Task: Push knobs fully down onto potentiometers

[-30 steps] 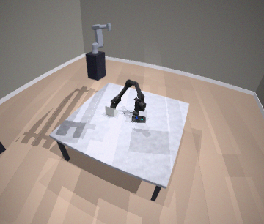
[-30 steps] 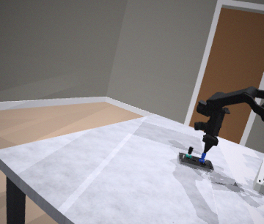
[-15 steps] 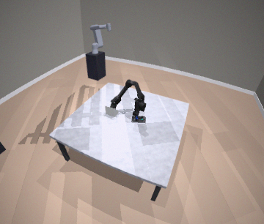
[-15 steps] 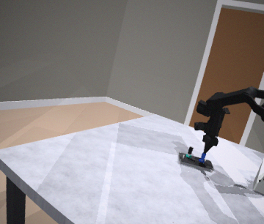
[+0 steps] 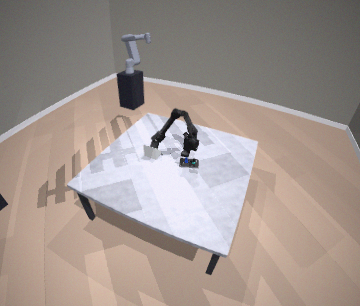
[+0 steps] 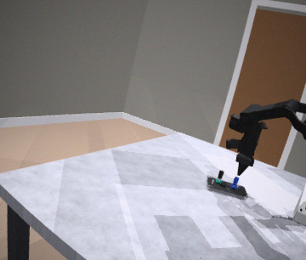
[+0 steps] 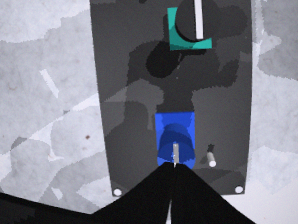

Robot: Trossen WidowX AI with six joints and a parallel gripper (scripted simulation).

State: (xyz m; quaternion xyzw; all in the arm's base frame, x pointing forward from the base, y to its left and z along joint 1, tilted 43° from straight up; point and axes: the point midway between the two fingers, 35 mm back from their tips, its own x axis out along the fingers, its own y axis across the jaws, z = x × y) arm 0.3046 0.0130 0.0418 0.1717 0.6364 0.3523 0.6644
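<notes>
Now: the blue knob 2 cm below my gripper tip. Round my gripper tip: black knob: 6 cm ahead, 2 cm to the left, 2 cm below.
</notes>
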